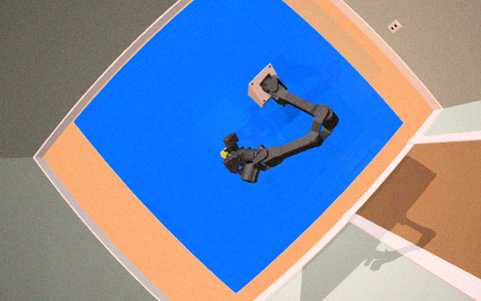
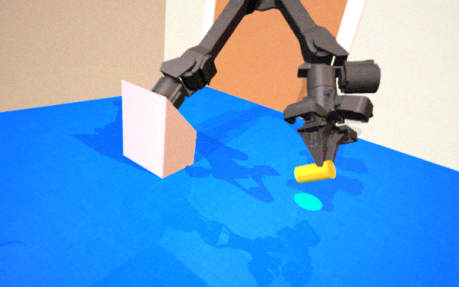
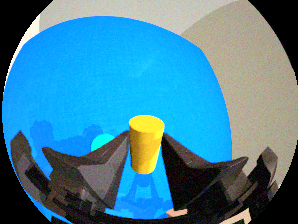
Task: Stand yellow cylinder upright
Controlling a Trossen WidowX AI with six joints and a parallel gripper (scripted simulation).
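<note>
Now: gripper tip 100 mm above the cyan circle, 40 mm to the right of it and 10 mm past it. Round my gripper tip: yellow tall cylinder: 10 mm below, 10 mm behind.
</note>
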